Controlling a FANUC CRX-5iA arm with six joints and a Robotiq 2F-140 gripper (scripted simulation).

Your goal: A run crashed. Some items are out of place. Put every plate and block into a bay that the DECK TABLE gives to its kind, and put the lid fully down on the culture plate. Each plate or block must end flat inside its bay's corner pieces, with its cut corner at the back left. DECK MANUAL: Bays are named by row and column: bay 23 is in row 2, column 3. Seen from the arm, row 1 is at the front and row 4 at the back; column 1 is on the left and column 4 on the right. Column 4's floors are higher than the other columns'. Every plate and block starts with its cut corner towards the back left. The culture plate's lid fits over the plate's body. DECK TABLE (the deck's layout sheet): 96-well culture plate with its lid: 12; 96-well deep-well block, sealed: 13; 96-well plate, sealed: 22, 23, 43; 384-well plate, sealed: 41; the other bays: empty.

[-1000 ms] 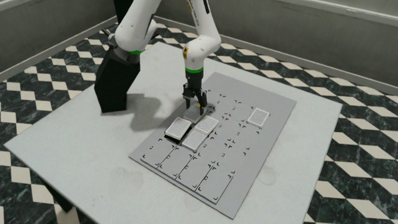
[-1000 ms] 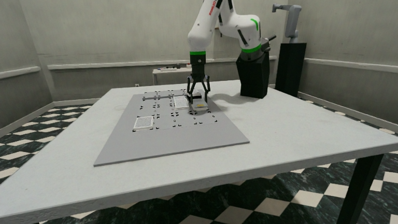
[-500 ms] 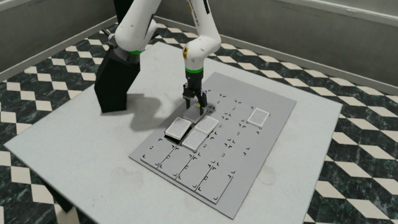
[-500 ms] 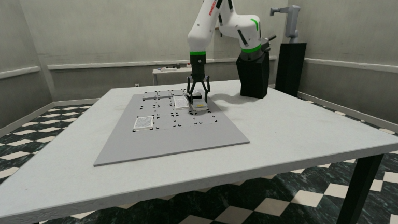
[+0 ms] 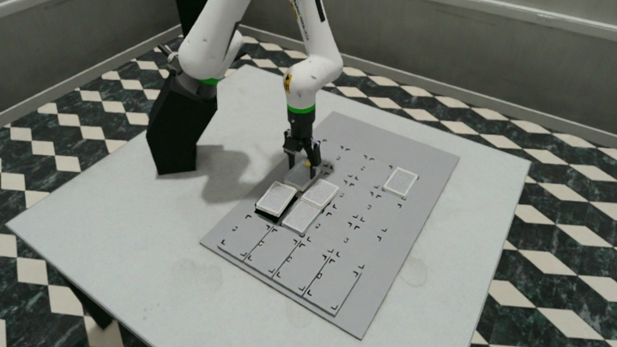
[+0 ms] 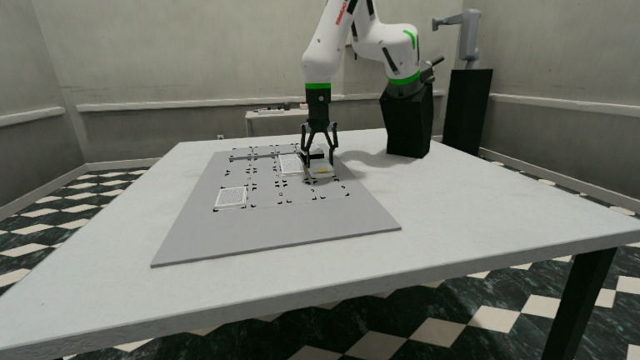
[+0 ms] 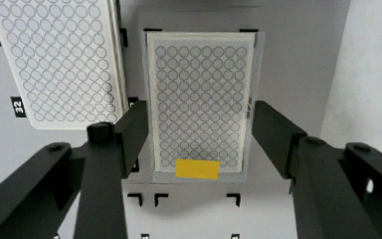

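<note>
The lid is 2 cm below my hand. The rest, counted from my hand: 384-well plate (31 cm ahead, 18 cm to the left, 4 cm below); then black deep-well block (16 cm to the right, 3 cm below, 1 cm ahead).
</note>
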